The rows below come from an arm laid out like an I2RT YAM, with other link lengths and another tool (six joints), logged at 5 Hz.
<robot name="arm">
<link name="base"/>
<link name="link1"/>
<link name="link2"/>
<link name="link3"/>
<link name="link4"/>
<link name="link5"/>
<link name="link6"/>
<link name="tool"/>
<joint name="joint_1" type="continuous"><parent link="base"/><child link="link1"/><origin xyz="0.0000 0.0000 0.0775" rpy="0.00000 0.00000 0.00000"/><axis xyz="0 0 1"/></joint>
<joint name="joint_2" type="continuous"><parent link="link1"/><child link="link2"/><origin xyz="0.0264 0.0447 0.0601" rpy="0.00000 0.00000 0.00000"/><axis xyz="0 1 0"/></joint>
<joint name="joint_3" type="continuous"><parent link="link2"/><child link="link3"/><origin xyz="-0.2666 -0.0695 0.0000" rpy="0.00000 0.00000 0.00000"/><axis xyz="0 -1 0"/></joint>
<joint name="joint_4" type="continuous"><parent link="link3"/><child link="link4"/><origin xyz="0.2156 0.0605 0.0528" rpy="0.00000 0.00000 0.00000"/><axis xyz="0 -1 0"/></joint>
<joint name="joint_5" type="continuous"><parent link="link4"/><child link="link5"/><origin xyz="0.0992 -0.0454 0.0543" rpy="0.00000 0.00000 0.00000"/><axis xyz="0 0 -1"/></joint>
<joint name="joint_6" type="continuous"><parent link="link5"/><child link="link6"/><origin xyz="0.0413 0.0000 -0.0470" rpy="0.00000 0.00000 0.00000"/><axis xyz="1 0 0"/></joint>
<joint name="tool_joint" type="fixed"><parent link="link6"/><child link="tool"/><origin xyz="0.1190 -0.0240 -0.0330" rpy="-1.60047 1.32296 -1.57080"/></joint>
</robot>
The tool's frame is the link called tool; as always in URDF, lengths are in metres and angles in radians. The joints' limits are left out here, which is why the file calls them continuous.
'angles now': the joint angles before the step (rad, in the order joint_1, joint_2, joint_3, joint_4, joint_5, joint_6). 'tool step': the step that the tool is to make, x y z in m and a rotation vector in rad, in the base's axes. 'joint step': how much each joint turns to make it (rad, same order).
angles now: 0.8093 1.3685 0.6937 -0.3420 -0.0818 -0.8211
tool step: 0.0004 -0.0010 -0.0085 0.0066 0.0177 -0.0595
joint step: 0.0057 0.0254 -0.0174 0.0401 0.0194 0.0648
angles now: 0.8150 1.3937 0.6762 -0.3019 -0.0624 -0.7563
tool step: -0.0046 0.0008 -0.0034 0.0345 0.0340 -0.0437
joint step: 0.0017 -0.0033 -0.0155 0.0185 -0.0173 0.0642
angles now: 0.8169 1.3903 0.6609 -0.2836 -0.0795 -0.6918
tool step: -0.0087 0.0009 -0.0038 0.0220 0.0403 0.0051
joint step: 0.0006 -0.0097 -0.0140 -0.0053 -0.0402 0.0196
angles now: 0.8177 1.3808 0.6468 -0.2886 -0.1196 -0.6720
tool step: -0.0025 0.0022 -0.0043 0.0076 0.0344 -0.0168
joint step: 0.0006 0.0205 0.0073 -0.0008 -0.0170 0.0308
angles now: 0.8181 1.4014 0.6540 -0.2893 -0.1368 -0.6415
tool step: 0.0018 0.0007 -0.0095 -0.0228 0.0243 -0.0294
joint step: 0.0038 0.0529 0.0138 0.0097 0.0146 0.0302
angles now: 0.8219 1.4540 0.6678 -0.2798 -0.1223 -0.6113
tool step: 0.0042 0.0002 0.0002 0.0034 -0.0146 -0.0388
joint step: 0.0040 0.0066 -0.0034 0.0261 0.0283 0.0333
